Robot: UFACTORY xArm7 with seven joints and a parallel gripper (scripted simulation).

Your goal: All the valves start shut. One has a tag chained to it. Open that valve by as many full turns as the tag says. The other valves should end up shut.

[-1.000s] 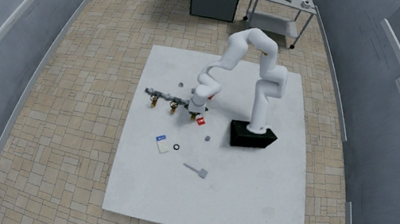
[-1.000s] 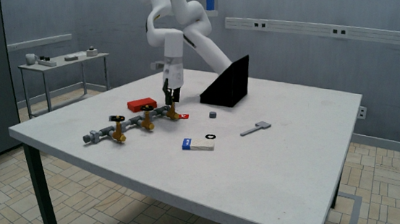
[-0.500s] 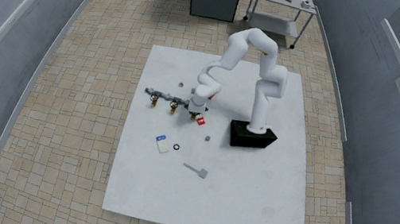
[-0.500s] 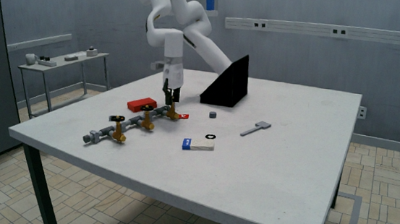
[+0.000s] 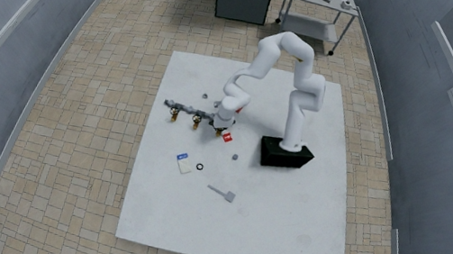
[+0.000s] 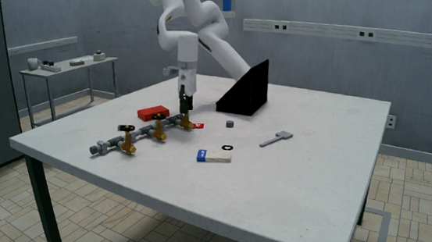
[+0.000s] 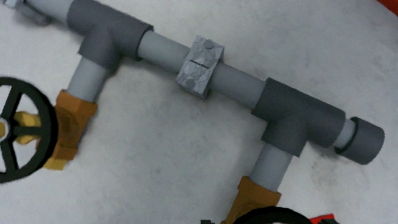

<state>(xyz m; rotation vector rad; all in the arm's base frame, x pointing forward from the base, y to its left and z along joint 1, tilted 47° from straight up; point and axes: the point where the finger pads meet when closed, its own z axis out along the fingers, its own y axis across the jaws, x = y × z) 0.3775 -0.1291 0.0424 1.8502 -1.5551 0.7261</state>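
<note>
Now: hand 40 mm past the red tag, 30 mm to the right of it and 90 mm above it. The rest, counted from my hand: white box (190 mm ahead, 200 mm to the left, 90 mm below); red block (80 mm behind, 210 mm to the right, 80 mm below); grey flat tool (30 mm behind, 360 mm to the left, 90 mm below).
</note>
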